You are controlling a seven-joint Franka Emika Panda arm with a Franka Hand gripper.
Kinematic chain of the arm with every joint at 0, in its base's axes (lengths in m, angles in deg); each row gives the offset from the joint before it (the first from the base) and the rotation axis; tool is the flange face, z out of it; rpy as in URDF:
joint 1: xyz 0 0 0.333 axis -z
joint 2: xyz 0 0 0 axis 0.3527 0.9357 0
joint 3: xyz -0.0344 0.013 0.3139 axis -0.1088 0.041 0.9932
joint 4: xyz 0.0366 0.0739 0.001 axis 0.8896 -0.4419 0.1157
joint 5: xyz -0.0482 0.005 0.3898 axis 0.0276 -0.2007 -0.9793
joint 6: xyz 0 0 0 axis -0.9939 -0.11 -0.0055
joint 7: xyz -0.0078 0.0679 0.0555 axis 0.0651 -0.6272 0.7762
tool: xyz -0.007 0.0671 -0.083 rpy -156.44 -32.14 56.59
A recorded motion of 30 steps. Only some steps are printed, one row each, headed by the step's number.
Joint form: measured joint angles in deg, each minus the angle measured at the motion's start. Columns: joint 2, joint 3, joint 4, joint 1, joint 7, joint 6, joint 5.
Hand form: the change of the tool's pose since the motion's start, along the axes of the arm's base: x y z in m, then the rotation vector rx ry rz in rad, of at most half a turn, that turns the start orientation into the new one. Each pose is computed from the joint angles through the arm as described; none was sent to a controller.
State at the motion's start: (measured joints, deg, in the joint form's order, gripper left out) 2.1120 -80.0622 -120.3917 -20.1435 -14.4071 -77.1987 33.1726
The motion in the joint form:
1: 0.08 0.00 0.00 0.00 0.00 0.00 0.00
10: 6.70 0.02 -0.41 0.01 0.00 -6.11 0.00
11: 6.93 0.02 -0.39 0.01 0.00 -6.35 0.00
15: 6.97 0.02 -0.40 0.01 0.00 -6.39 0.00
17: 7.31 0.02 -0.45 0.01 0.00 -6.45 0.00
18: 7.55 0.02 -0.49 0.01 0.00 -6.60 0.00
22: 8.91 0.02 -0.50 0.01 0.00 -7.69 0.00
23: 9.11 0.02 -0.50 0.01 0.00 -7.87 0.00
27: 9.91 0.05 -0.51 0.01 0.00 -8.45 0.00
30: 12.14 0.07 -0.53 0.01 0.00 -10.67 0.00
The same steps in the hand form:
1: 0.0001 0.0000 -0.0007 0.0000 0.0014 0.0000
10: 0.0127 0.0006 -0.0534 0.0074 0.0176 0.0002
11: 0.0133 0.0007 -0.0550 0.0077 0.0171 0.0002
15: 0.0133 0.0007 -0.0554 0.0077 0.0173 0.0002
17: 0.0132 0.0007 -0.0587 0.0078 0.0231 0.0002
18: 0.0132 0.0007 -0.0610 0.0080 0.0253 0.0002
22: 0.0150 0.0008 -0.0717 0.0094 0.0303 0.0000
23: 0.0152 0.0008 -0.0732 0.0096 0.0306 0.0000
27: 0.0160 0.0011 -0.0797 0.0104 0.0347 0.0005
30: 0.0188 0.0016 -0.0968 0.0132 0.0353 0.0005

